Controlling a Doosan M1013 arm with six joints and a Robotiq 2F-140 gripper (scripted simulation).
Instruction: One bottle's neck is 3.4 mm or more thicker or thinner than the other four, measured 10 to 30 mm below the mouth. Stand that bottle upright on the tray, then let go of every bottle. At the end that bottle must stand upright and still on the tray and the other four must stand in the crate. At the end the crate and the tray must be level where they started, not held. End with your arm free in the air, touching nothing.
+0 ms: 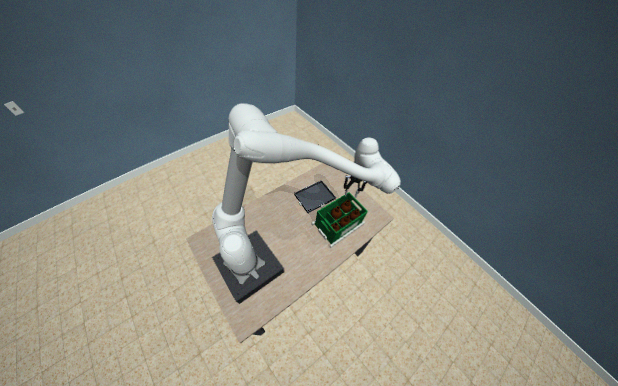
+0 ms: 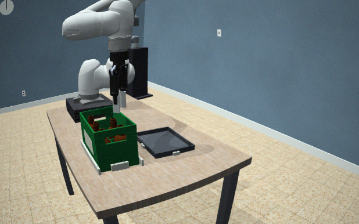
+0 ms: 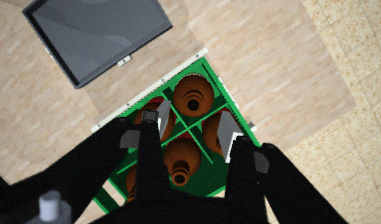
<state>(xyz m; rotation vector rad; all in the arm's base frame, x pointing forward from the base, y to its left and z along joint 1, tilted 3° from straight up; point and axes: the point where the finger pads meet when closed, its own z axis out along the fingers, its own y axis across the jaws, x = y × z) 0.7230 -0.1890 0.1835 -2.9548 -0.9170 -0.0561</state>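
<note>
My hand is 170 mm above the brown bottle. Also, from my hand: dark tray (40 mm behind, 250 mm to the left, 240 mm below); green crate (100 mm behind, 30 mm to the right, 170 mm below).
</note>
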